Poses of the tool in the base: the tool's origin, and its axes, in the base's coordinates. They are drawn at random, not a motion.
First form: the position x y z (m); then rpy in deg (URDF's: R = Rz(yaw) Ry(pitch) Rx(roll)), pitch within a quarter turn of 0, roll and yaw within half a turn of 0.
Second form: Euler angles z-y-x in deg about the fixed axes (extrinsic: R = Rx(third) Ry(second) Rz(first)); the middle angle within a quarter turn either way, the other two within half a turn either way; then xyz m. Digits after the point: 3 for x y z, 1 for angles.
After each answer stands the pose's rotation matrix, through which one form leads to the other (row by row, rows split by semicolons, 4 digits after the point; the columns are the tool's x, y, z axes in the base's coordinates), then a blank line. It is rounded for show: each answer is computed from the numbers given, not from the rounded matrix.
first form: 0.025 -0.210 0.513 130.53 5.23 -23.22
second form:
11.9 -20.7 133.8 0.025 -0.210 0.513
0.9152 -0.1925 -0.3541; -0.3926 -0.6245 -0.6751; -0.0912 0.7569 -0.6471

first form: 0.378 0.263 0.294 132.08 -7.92 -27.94
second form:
24.8 -15.4 133.5 0.378 0.263 0.294
0.8750 -0.4044 -0.2662; -0.4641 -0.5441 -0.6990; 0.1378 0.7351 -0.6638

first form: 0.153 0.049 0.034 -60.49 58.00 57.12
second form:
70.5 -30.3 -72.4 0.153 0.049 0.034
0.2877 -0.8143 -0.5041; 0.4450 -0.3524 0.8233; -0.8480 -0.4612 0.2610

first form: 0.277 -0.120 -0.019 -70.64 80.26 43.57
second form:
82.3 -24.4 -86.5 0.277 -0.120 -0.019
0.1226 -0.9022 -0.4135; 0.1166 -0.4007 0.9088; -0.9856 -0.1596 0.0561

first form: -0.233 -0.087 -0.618 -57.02 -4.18 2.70
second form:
-2.0 -4.5 -57.0 -0.233 -0.087 -0.618
0.9962 0.0354 -0.0791; 0.0470 0.5466 0.8361; 0.0729 -0.8366 0.5429

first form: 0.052 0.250 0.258 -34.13 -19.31 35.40
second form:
23.1 -33.2 -20.9 0.052 0.250 0.258
0.7693 -0.3283 -0.5481; 0.5467 0.7822 0.2988; 0.3307 -0.5295 0.7812

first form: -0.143 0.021 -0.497 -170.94 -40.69 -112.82
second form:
107.2 -6.0 138.8 -0.143 0.021 -0.497
-0.2941 -0.9500 -0.1046; -0.6989 0.2884 -0.6545; 0.6520 -0.1194 -0.7488

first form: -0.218 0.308 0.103 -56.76 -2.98 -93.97
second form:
-97.2 56.8 3.1 -0.218 0.308 0.103
-0.0691 0.5438 0.8363; -0.9963 -0.0813 -0.0295; 0.0520 -0.8353 0.5474

